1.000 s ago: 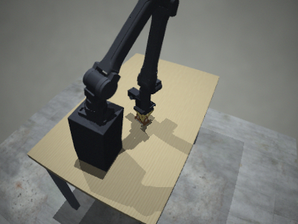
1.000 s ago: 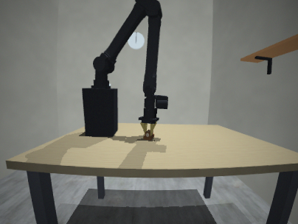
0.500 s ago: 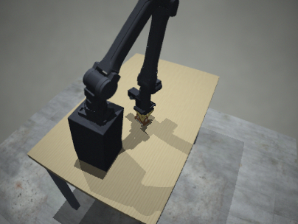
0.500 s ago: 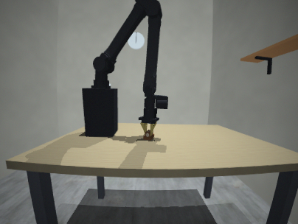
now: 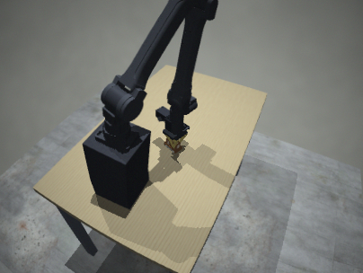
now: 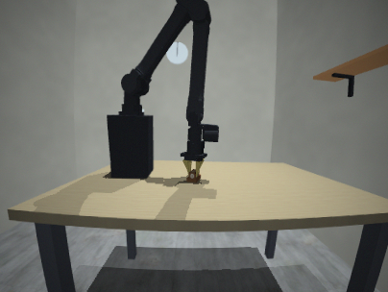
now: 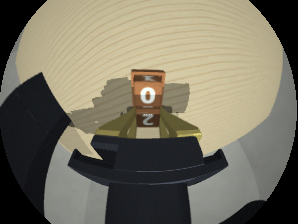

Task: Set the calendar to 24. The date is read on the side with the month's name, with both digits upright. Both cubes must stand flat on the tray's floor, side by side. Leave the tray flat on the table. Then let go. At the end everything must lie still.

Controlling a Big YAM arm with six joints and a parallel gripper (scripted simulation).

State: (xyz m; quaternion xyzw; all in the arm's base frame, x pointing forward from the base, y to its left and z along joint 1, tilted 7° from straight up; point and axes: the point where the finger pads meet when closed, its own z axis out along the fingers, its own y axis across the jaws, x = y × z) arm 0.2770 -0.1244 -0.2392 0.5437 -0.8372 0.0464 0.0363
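Now: the brown digit cube right at my hand. From my hand the other things lie so: brown tray: 1 cm ahead, 2 cm to the left, 2 cm below.
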